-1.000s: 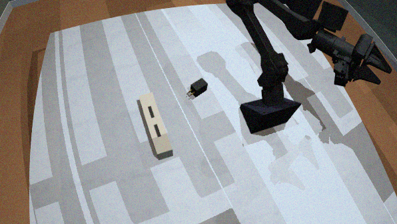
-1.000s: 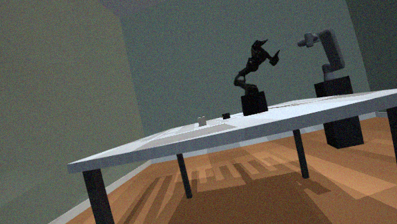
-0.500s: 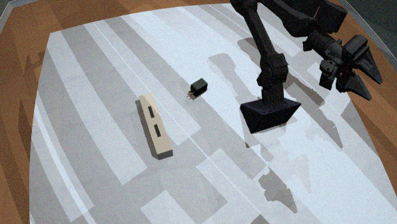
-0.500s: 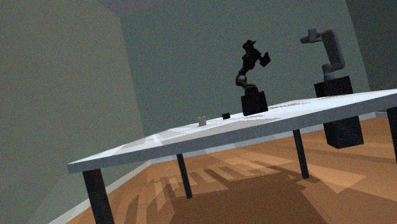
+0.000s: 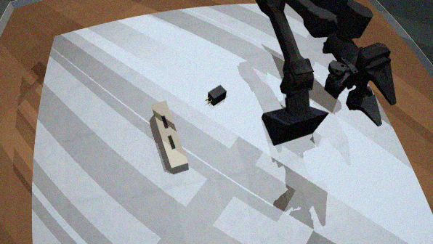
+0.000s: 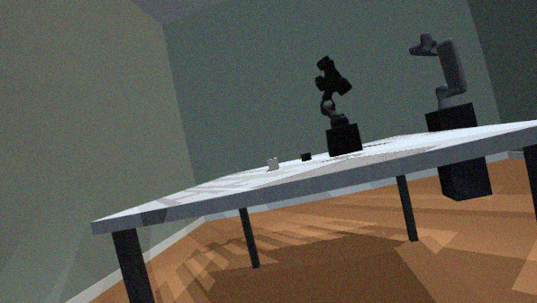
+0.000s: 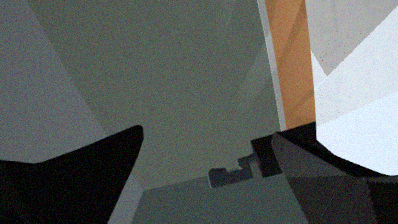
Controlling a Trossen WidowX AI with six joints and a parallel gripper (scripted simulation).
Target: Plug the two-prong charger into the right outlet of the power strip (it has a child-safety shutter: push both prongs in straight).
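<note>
The black charger lies 34 cm below my gripper tip, 30 cm to the right of it and 25 cm ahead of it.
</note>
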